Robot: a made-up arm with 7 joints.
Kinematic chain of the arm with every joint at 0, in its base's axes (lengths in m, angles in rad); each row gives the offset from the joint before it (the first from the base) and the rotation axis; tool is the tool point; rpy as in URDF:
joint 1: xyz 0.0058 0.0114 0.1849 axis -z
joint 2: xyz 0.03 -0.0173 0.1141 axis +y
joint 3: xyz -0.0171 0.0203 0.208 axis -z
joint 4: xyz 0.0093 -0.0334 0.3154 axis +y
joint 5: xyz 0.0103 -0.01 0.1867 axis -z
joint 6: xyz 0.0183 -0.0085 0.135 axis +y
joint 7: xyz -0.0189 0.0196 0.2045 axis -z
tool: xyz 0.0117 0.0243 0.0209 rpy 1.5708 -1.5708 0
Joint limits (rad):
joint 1: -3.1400..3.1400
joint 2: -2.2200..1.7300
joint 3: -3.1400..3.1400
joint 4: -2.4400..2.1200
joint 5: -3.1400..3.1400
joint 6: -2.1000..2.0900
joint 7: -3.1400..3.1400
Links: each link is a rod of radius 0.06 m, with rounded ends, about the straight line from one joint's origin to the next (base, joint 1, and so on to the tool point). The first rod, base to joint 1, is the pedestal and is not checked.
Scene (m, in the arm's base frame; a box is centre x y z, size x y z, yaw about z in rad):
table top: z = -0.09
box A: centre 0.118 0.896 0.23 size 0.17 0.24 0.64 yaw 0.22
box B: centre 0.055 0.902 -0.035 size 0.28 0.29 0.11 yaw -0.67
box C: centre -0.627 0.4 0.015 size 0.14 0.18 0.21 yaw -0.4
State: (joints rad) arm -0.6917 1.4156 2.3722 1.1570 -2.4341 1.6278 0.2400
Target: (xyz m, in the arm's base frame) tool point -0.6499 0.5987 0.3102
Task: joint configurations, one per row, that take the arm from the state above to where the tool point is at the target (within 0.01 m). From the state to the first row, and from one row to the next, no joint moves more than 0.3 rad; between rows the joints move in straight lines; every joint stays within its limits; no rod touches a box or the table.
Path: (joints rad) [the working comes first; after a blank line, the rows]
Joints at the target: -2.4063 1.5541 2.3333 0.6446 -2.7571 1.9170 0.2419
Straight joint move there: touches box A.

1: -0.9838 1.3448 2.3488 1.0368 -2.5477 1.4956 0.2163
2: -1.2759 1.2740 2.3253 0.9166 -2.6613 1.3634 0.1927
3: -1.5679 1.2032 2.3019 0.7965 -2.7750 1.2312 0.1690
4: -1.8474 1.3202 2.3124 0.7458 -2.7690 1.4598 0.1933
5: -2.1268 1.4371 2.3228 0.6952 -2.7631 1.6884 0.2176
6: -2.4063 1.5541 2.3333 0.6446 -2.7571 1.9170 0.2419

